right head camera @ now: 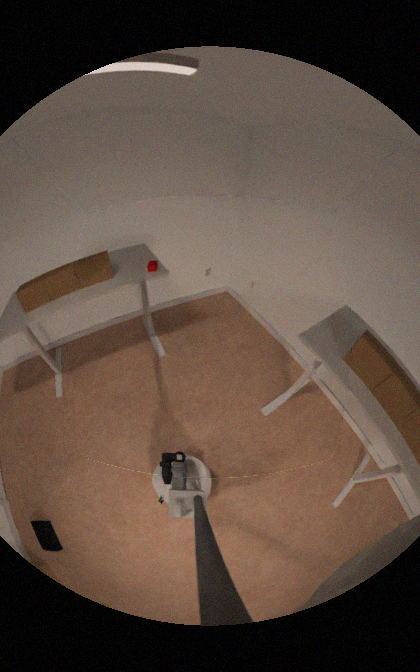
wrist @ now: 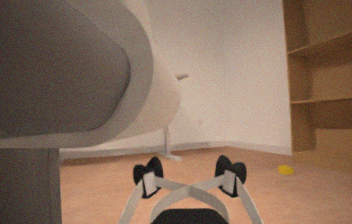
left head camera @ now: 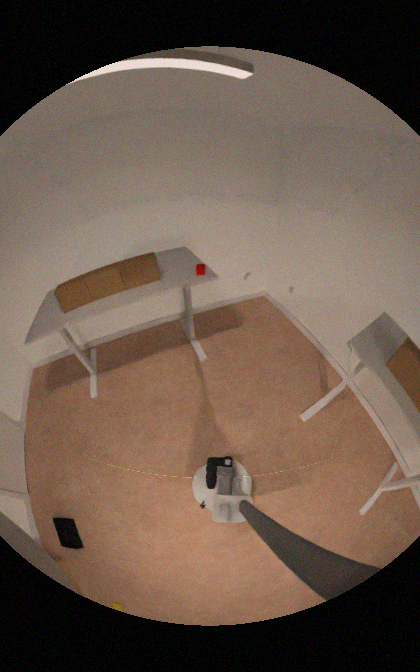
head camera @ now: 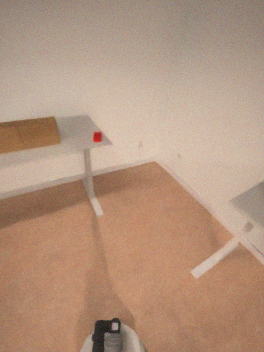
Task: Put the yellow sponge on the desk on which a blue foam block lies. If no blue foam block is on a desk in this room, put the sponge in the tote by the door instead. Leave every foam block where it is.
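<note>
The yellow sponge (wrist: pixel 286 170) (left head camera: pixel 117 606) lies on the floor; in the right head view a sliver of it shows at the lower edge. A red foam block (head camera: pixel 97 136) (left head camera: pixel 200 269) (right head camera: pixel 152 266) lies near the right end of a grey desk (head camera: pixel 75 129) (left head camera: pixel 174 266) (right head camera: pixel 126 264). No blue foam block shows on the visible parts of the desks. A second desk (head camera: pixel 254 201) (left head camera: pixel 374 341) (right head camera: pixel 327 331) stands at the right, partly cut off. The black tote (left head camera: pixel 68 533) (right head camera: pixel 47 535) is on the floor at the lower left. My gripper (wrist: pixel 189 169) is open and empty, away from the sponge.
Brown boxes (head camera: pixel 30 135) (left head camera: pixel 107 281) (right head camera: pixel 65 282) stand on the desk with the red block, and more boxes (left head camera: pixel 407 367) (right head camera: pixel 387 385) on the right desk, which may hide things behind them. A wooden bookshelf (wrist: pixel 300 130) stands at the right in the wrist view. Desk feet reach onto the floor.
</note>
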